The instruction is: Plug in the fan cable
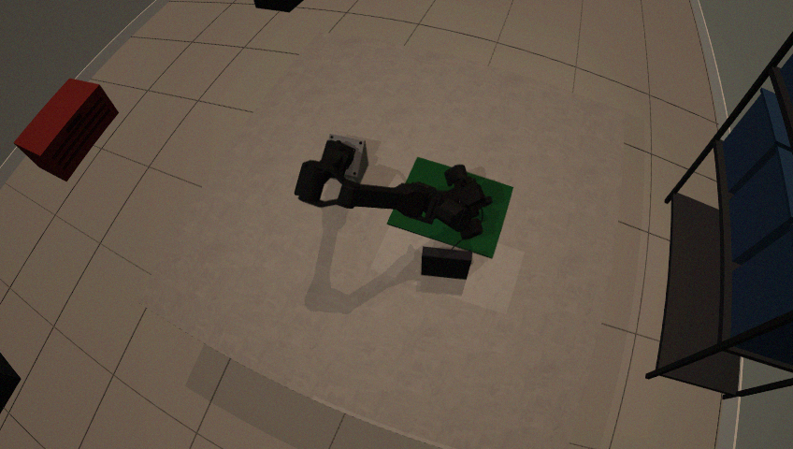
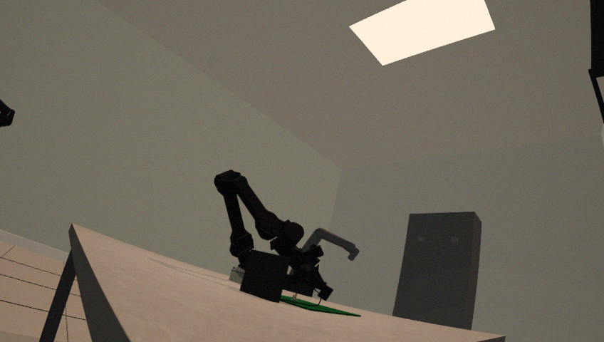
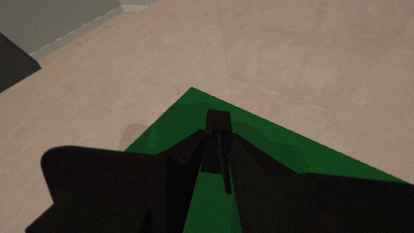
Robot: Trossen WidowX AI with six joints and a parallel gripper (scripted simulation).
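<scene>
My gripper tip is 80 mm past the green board, 10 mm to the left of it and 80 mm above it. Round my gripper tip: black fan: 30 mm behind, 200 mm to the right; then black fan cable plug: 10 mm below.
</scene>
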